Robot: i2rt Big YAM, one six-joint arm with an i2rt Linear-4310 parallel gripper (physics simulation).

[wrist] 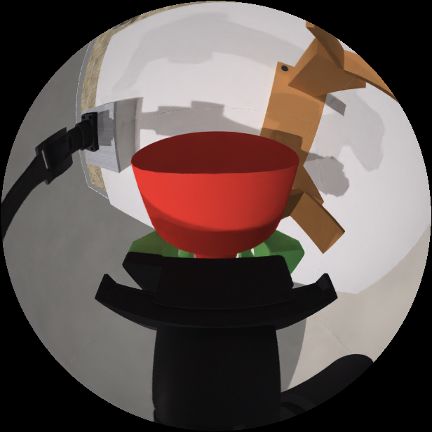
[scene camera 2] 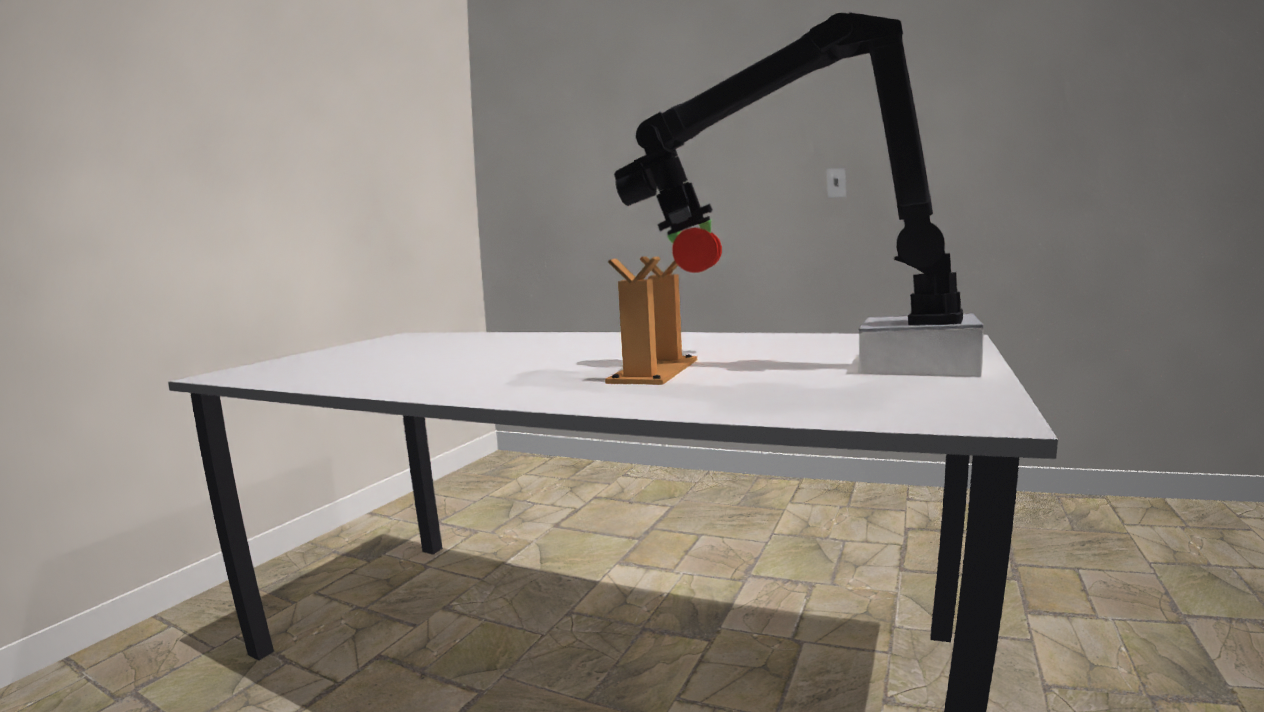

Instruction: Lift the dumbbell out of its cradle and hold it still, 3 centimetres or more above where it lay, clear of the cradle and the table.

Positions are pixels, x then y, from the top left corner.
Scene:
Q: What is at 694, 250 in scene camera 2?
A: A red dumbbell.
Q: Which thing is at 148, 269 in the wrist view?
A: The gripper.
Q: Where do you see an orange-brown cradle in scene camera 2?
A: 650, 322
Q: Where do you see a red dumbbell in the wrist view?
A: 213, 193

